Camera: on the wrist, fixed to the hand. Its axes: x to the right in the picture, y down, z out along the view.
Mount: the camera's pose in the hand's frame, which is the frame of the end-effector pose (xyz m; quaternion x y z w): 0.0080 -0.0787 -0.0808 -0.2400 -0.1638 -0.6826 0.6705
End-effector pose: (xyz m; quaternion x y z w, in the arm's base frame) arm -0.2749 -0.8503 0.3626 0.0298 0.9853 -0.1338 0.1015
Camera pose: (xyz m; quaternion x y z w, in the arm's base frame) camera -0.3050 -0.9040 0.4575 -0.6989 0.6965 0.0726 0.1453
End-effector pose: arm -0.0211 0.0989 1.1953 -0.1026 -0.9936 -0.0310 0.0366
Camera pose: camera -0.0398 0.0180 1.2721 -0.5956 0.7348 0.2674 0.1840
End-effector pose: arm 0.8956 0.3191 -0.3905 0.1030 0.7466 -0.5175 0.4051
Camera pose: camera 0.8050 0.3513 -0.3309 -0.6226 0.6288 -0.4612 0.0654
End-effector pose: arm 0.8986 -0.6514 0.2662 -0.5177 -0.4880 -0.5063 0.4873
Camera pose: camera 0.8162 -0.7282 0.2760 0.2139 0.6389 0.7045 0.2231
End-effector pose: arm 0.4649 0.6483 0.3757 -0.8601 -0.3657 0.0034 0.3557
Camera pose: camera 0.4429 0.6419 0.4864 0.4119 0.8914 0.1874 0.0255
